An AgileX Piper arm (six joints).
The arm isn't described. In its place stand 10 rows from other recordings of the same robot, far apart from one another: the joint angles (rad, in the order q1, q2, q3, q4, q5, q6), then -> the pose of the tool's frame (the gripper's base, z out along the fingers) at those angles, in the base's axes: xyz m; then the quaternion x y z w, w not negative.
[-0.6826, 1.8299, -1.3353, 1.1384, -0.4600, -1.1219] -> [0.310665, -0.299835, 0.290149, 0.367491, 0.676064, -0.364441, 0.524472]
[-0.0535, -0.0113, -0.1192, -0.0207, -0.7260, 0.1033] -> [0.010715, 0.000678, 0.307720, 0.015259, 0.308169, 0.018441, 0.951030]
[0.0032, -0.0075, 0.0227, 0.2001, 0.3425, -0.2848] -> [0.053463, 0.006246, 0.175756, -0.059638, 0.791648, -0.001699, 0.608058]
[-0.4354, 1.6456, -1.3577, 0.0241, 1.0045, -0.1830] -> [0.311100, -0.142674, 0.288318, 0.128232, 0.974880, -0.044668, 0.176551]
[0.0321, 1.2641, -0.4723, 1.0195, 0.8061, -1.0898] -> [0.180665, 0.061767, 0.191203, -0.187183, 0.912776, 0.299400, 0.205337]
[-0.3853, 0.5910, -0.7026, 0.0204, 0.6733, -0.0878] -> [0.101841, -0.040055, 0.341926, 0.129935, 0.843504, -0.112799, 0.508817]
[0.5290, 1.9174, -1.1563, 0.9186, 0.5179, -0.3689] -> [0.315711, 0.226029, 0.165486, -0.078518, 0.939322, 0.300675, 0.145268]
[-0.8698, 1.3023, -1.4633, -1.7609, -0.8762, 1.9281] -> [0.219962, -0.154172, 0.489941, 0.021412, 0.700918, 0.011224, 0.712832]
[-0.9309, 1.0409, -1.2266, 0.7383, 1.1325, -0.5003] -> [0.151812, -0.111069, 0.426668, 0.215900, 0.847734, 0.058357, 0.480967]
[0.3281, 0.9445, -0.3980, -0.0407, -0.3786, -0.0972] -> [0.180331, 0.062831, 0.275622, -0.173671, 0.714339, 0.070844, 0.674196]
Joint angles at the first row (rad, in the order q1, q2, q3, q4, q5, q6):
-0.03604, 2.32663, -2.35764, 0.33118, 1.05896, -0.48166
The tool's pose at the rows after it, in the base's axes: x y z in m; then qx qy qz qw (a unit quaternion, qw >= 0):
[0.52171, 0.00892, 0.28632, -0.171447, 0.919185, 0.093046, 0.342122]
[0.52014, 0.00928, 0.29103, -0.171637, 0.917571, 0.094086, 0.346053]
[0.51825, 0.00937, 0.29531, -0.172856, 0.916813, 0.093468, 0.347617]
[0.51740, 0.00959, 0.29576, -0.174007, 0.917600, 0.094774, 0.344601]
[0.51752, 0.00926, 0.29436, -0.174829, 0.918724, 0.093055, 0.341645]
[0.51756, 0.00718, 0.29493, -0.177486, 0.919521, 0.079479, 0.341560]
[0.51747, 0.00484, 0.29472, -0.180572, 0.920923, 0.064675, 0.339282]
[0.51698, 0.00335, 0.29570, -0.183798, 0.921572, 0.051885, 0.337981]
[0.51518, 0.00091, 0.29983, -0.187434, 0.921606, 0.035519, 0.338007]
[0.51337, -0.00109, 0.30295, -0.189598, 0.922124, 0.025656, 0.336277]
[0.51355, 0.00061, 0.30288, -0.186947, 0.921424, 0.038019, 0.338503]
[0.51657, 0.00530, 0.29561, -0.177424, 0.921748, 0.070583, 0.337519]
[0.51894, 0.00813, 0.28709, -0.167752, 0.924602, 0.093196, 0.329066]
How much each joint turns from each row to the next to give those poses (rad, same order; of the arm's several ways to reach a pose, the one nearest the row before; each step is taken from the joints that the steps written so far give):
-0.00100, -0.00220, 0.00004, 0.03318, -0.00234, -0.00002
0.00000, -0.00896, -0.00002, 0.00380, 0.00117, 0.00001
0.00000, -0.00886, 0.00006, -0.00090, 0.00528, -0.00001
0.00000, -0.00116, -0.00102, 0.00062, 0.00910, 0.00002
0.00000, 0.00210, 0.00000, -0.00504, 0.00338, 0.00000
0.00000, -0.00117, -0.00188, -0.02714, -0.00263, -0.00001
-0.00001, -0.00098, -0.00003, -0.03066, -0.00075, -0.00001
0.00101, -0.00291, -0.00026, -0.02649, 0.00001, 0.00002
-0.00001, -0.00955, 0.00006, -0.03264, 0.00196, -0.00002
-0.00106, -0.00748, -0.00003, -0.02032, 0.00664, 0.00001
-0.00060, 0.00108, -0.00004, 0.02577, 0.00016, 0.00002
0.00000, 0.01687, 0.00010, 0.06245, -0.00112, 0.00621
-0.00001, 0.01761, -0.00006, 0.03700, 0.00772, 0.01293

